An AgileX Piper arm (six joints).
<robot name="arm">
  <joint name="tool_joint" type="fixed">
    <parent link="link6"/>
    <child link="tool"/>
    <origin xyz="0 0 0" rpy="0 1.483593 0"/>
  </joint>
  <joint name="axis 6" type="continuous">
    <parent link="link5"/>
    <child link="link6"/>
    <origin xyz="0.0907 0 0.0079" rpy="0 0 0"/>
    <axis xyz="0.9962 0 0.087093"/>
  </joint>
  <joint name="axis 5" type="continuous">
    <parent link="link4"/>
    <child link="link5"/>
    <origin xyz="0 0 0" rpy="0 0 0"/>
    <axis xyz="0 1 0"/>
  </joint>
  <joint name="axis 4" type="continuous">
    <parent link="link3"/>
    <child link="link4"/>
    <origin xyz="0.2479 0 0.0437" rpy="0 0 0"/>
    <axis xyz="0.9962 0 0.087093"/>
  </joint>
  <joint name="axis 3" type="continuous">
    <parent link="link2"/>
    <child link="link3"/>
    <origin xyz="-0.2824 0 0.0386" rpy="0 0 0"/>
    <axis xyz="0 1 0"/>
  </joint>
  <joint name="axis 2" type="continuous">
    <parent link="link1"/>
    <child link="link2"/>
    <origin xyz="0 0 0" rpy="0 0 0"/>
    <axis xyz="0 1 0"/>
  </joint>
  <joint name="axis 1" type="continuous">
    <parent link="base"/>
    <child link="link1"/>
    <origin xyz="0 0 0.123" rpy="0 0 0"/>
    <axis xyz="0 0 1"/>
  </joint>
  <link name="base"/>
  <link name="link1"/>
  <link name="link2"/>
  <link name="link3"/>
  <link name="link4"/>
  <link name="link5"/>
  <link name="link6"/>
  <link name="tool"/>
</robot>
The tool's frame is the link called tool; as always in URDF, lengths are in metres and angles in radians. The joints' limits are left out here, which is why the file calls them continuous.
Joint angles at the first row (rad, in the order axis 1, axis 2, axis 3, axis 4, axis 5, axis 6):
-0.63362 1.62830 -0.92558 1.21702 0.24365 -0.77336
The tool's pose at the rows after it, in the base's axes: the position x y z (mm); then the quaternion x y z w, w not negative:
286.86 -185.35 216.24 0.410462 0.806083 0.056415 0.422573
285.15 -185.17 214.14 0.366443 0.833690 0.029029 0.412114
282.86 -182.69 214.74 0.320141 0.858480 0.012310 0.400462
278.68 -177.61 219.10 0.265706 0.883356 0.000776 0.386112
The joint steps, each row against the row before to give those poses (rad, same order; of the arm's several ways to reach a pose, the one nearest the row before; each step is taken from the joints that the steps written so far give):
0.00001 0.00814 -0.00262 -0.02095 -0.00001 0.00003
-0.00002 0.00030 -0.00001 -0.11922 0.00309 -0.00008
-0.00001 -0.00899 0.00002 -0.11027 0.02663 -0.00001
0.00003 -0.02381 -0.00001 -0.11818 0.05207 0.00014

